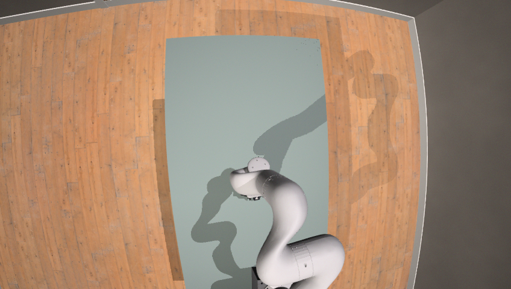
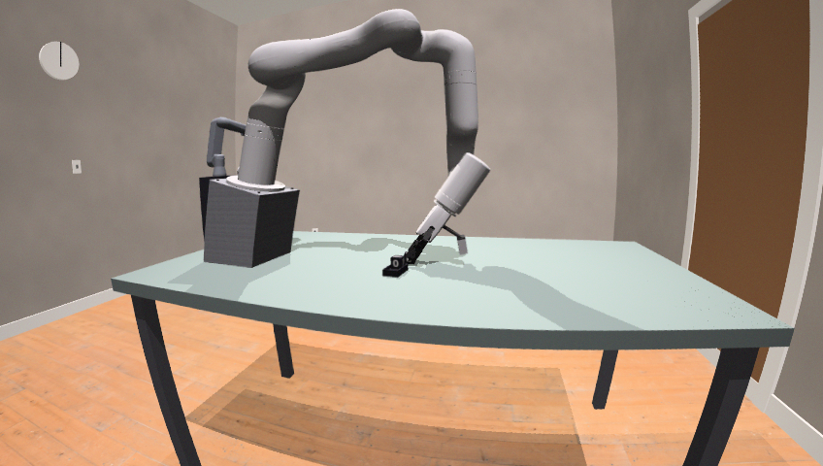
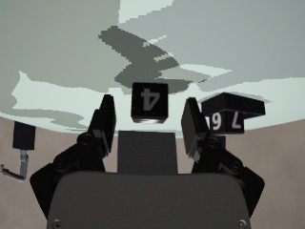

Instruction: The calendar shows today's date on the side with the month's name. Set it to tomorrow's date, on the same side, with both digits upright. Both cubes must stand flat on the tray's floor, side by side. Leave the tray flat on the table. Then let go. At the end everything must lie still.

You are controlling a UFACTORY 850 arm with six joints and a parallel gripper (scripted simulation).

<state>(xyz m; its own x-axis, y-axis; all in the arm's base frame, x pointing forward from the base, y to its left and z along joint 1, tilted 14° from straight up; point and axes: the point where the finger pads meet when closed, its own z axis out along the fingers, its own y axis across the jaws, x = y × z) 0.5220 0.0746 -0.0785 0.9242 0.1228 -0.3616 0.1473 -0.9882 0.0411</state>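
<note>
The black cube is 1 cm behind my hand and 2 cm below it. The rest, counted from my hand: black tray 2 cm behind, 11 cm to the right, 2 cm below.
</note>
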